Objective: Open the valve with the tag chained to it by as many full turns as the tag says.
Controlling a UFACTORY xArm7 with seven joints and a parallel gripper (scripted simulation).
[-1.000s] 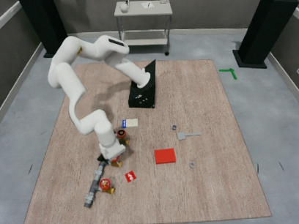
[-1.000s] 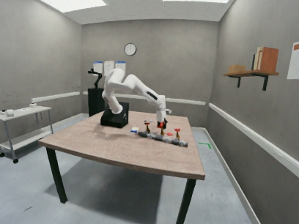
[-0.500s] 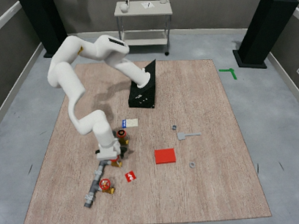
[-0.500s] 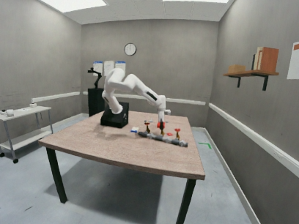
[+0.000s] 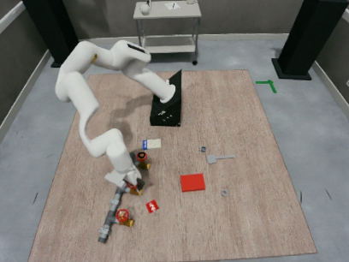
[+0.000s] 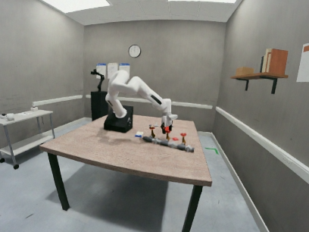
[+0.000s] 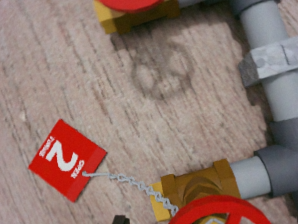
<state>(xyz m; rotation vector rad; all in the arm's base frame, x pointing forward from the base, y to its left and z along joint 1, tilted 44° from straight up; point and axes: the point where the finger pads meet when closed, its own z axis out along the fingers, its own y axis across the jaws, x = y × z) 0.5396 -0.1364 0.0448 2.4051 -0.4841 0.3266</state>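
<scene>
The red square tag is 7 cm ahead of my hand, 9 cm to the left of it and 10 cm below it. Round my hand: grey key-shaped tool 21 cm behind, 43 cm to the left, 10 cm below; then white card 28 cm behind, 5 cm to the left, 10 cm below; then red block 6 cm behind, 29 cm to the left, 9 cm below.
</scene>
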